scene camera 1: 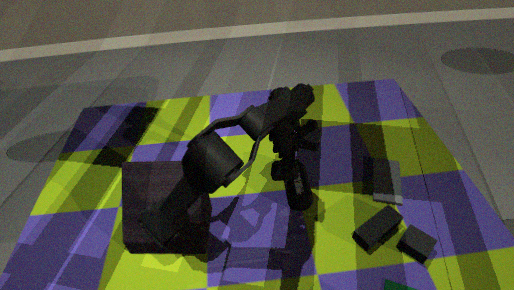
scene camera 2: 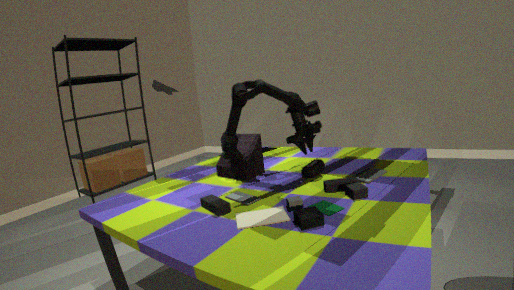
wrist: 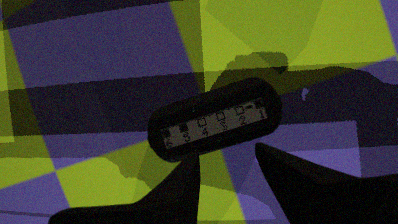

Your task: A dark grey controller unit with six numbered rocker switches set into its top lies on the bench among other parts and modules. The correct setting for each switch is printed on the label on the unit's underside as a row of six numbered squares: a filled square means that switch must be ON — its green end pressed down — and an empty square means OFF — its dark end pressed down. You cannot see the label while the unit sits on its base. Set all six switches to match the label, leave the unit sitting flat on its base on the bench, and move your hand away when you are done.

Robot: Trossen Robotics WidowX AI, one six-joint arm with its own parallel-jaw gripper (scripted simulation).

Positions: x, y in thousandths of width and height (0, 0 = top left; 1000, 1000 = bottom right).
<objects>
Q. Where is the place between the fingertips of the gripper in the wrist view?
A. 569, 681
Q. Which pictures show the white plate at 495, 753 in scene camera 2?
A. Scene camera 2 only.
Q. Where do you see a grey plate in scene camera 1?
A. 754, 650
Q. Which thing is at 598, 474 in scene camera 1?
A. The gripper.
</objects>
